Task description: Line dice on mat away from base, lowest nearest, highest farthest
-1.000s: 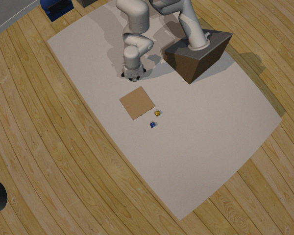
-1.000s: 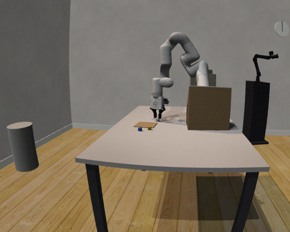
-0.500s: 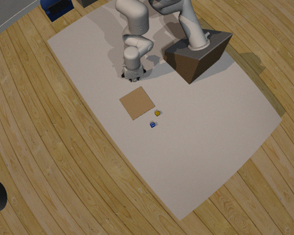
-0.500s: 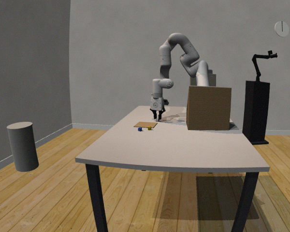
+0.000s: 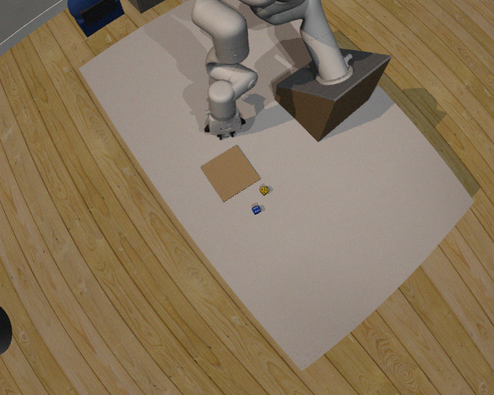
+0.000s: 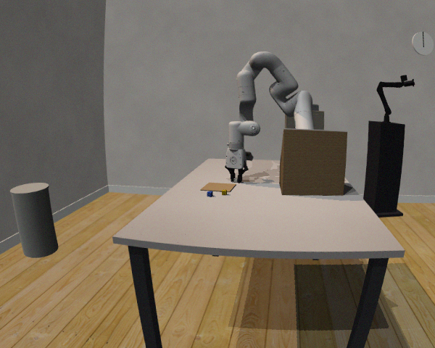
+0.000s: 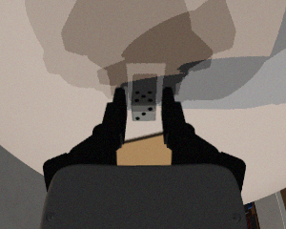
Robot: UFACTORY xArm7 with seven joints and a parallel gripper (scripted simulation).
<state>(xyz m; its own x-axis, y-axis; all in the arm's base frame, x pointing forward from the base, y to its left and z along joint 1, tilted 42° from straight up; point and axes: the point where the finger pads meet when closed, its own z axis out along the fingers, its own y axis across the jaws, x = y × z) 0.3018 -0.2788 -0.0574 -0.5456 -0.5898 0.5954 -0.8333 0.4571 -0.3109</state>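
Right now my hand is 10 mm above the white die. Round my hand: yellow die 230 mm to the left, 60 mm ahead, 10 mm below; blue die 250 mm to the left, 120 mm ahead, 10 mm below; brown mat 100 mm to the left, 90 mm ahead, 20 mm below.
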